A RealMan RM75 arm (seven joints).
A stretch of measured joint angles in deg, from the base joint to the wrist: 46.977 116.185 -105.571 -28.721 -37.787 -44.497 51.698; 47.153 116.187 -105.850 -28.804 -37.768 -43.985 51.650; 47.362 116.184 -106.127 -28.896 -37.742 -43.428 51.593; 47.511 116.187 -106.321 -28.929 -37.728 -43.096 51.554; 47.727 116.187 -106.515 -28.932 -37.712 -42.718 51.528; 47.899 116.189 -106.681 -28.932 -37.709 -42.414 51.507; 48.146 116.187 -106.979 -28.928 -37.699 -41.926 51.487; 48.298 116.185 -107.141 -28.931 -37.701 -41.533 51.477; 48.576 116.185 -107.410 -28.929 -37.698 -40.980 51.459; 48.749 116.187 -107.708 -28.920 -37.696 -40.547 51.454; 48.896 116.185 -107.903 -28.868 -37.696 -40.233 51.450; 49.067 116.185 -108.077 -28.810 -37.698 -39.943 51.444; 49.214 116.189 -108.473 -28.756 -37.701 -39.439 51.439; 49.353 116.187 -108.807 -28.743 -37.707 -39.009 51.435; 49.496 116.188 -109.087 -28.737 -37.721 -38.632 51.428; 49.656 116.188 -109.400 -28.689 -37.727 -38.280 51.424; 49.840 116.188 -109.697 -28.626 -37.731 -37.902 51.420; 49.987 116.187 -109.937 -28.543 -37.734 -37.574 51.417; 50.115 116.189 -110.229 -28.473 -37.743 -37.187 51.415; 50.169 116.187 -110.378 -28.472 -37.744 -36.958 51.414
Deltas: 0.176 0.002 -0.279 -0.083 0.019 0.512 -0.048; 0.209 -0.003 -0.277 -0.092 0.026 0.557 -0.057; 0.149 0.003 -0.194 -0.033 0.014 0.332 -0.039; 0.216 0.000 -0.194 -0.003 0.016 0.378 -0.026; 0.172 0.002 -0.166 0.000 0.003 0.304 -0.021; 0.247 -0.002 -0.298 0.004 0.010 0.488 -0.020; 0.152 -0.002 -0.162 -0.003 -0.002 0.393 -0.010; 0.278 0.000 -0.269 0.002 0.003 0.553 -0.018; 0.173 0.002 -0.298 0.009 0.002 0.433 -0.005; 0.147 -0.002 -0.195 0.052 0.000 0.314 -0.004; 0.171 0.000 -0.174 0.058 -0.002 0.290 -0.006; 0.147 0.004 -0.396 0.054 -0.003 0.504 -0.005; 0.139 -0.002 -0.334 0.013 -0.006 0.430 -0.004; 0.143 0.001 -0.280 0.006 -0.014 0.377 -0.007; 0.160 0.000 -0.313 0.048 -0.006 0.352 -0.004; 0.184 0.000 -0.297 0.063 -0.004 0.378 -0.004; 0.147 -0.001 -0.240 0.083 -0.003 0.328 -0.003; 0.128 0.002 -0.292 0.070 -0.009 0.387 -0.002; 0.054 -0.002 -0.149 0.001 -0.001 0.229 -0.001
